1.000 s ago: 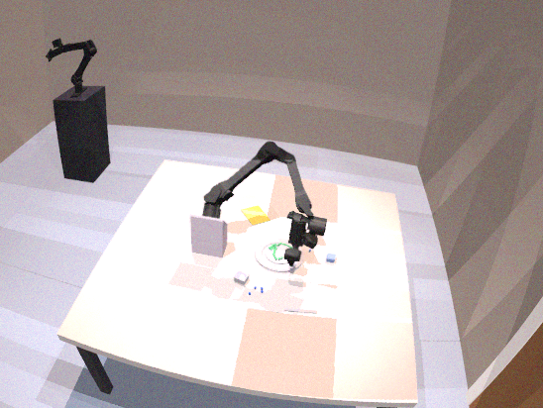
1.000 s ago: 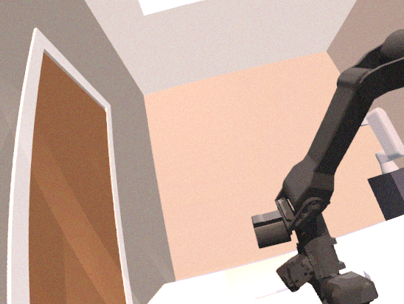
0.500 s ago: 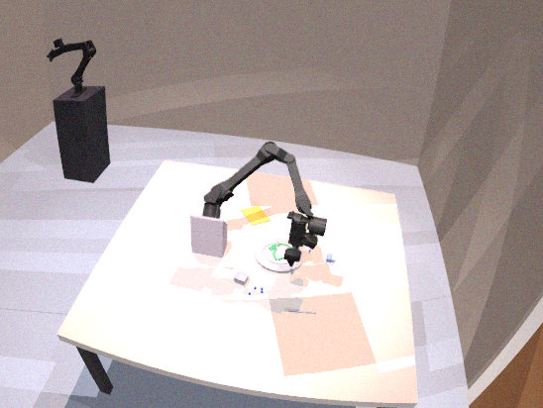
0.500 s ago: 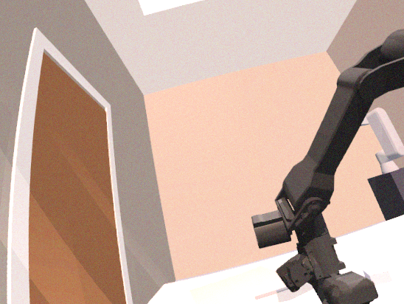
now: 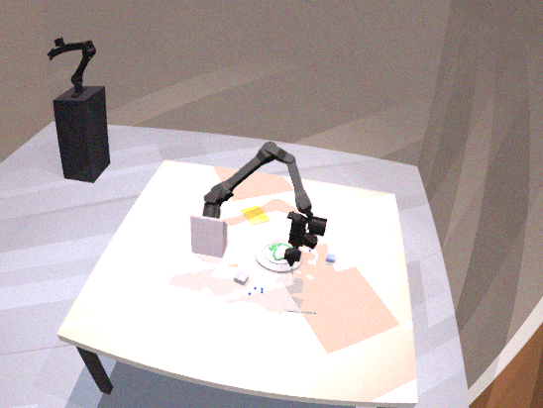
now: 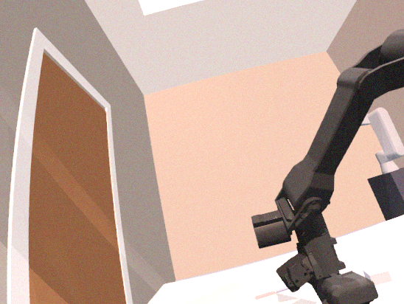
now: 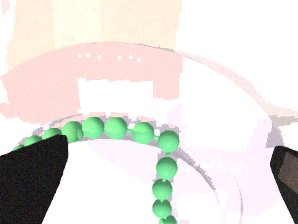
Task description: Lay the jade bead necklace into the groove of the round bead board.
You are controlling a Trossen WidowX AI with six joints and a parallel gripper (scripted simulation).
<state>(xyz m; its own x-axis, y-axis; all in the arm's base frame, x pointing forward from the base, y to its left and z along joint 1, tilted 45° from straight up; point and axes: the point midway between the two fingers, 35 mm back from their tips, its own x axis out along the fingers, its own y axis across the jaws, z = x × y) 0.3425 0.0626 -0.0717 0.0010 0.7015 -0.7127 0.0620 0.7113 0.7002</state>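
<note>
Right now my gripper tip is 6 cm past the round white bead board, 3 cm to the right of it and 1 cm above it. Round my gripper tip: thin rod (26 cm to the right, 6 cm ahead, 2 cm below); blue block (16 cm ahead, 5 cm to the left, 1 cm below); cream block (27 cm to the left, 6 cm ahead).
</note>
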